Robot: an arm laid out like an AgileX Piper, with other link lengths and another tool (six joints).
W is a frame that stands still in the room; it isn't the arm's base.
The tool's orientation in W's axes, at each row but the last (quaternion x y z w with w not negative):
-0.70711 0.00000 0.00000 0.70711
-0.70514 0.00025 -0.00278 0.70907
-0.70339 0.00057 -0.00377 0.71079
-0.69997 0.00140 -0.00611 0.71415
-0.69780 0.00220 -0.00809 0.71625
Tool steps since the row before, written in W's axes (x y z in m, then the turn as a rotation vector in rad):
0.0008 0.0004 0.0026 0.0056 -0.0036 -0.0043
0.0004 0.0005 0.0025 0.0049 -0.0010 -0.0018
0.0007 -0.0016 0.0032 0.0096 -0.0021 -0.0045
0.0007 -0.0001 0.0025 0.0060 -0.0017 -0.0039
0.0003 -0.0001 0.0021 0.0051 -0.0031 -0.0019
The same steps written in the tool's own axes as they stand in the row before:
0.0008 -0.0026 0.0004 0.0056 0.0043 -0.0036
0.0004 -0.0025 0.0005 0.0049 0.0018 -0.0010
0.0007 -0.0032 -0.0016 0.0096 0.0045 -0.0021
0.0007 -0.0025 0.0000 0.0060 0.0039 -0.0017
0.0003 -0.0021 0.0000 0.0051 0.0019 -0.0031

